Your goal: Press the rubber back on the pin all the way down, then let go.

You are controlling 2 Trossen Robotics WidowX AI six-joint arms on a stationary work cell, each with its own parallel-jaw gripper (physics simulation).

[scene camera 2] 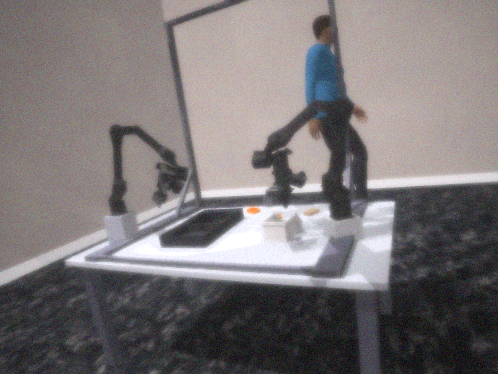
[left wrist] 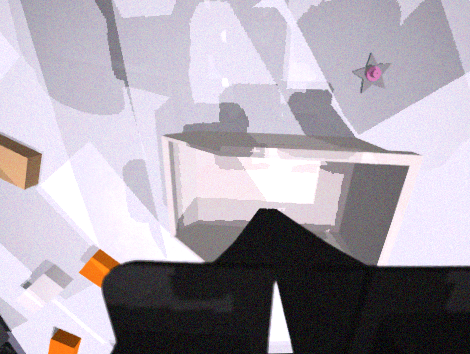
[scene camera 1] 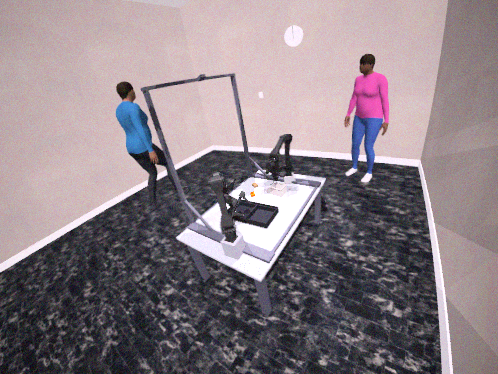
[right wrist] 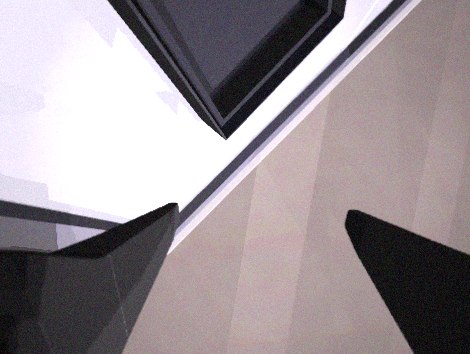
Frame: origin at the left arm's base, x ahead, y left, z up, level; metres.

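Where they show: left gripper, fingertip midpoint: (scene camera 2: 286, 208) (left wrist: 266, 216) (scene camera 1: 276, 181); right gripper, fingertip midpoint: (scene camera 2: 161, 201) (scene camera 1: 248, 209) (right wrist: 261, 213); left arm's base at its link origin: (scene camera 2: 341, 216) (scene camera 1: 288, 174); right arm's base at its link origin: (scene camera 2: 119, 214) (scene camera 1: 231, 238).
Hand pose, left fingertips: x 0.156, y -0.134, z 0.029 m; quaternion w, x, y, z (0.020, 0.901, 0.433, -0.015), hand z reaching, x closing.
Things, the pixels of their centre, and the offset from my left fingertips.
- small grey star at the middle of its body: (left wrist: 372, 73) 0.006 m back, 0.113 m left, 0.096 m down
- pale open box at the middle of its body: (left wrist: 266, 198) (scene camera 2: 282, 225) (scene camera 1: 276, 188) 0.019 m ahead, 0.009 m right, 0.065 m down
- tan block at the middle of its body: (left wrist: 4, 158) (scene camera 2: 311, 212) 0.162 m back, 0.205 m right, 0.092 m down
- whitish block at the middle of its body: (left wrist: 44, 289) 0.030 m back, 0.332 m right, 0.092 m down
- black tray at the middle of its body: (scene camera 2: 205, 226) (scene camera 1: 251, 212) 0.310 m ahead, 0.239 m right, 0.075 m down
The pin is a small grey star (left wrist: 363, 74) lying on the table at the upper right of the left wrist view. The pink round rubber back (left wrist: 374, 73) sits at its centre; how far down it is cannot be made out. My left gripper (left wrist: 266, 216) (scene camera 2: 284, 204) is shut and empty. It hangs above the table, over the near side of the pale open box, and is apart from the pin. My right gripper (right wrist: 261, 213) is open and empty, held beyond the dark tray near the table's far edge. The pin is too small to make out in the scene views.
The pale open box (left wrist: 400, 210) (scene camera 2: 274, 232) stands between the left gripper and the pin in the left wrist view. Orange blocks (left wrist: 100, 268), a tan block (left wrist: 19, 167) and a whitish block (left wrist: 45, 287) lie left of it. A black tray (scene camera 2: 185, 239) (right wrist: 223, 121) lies between the arms.
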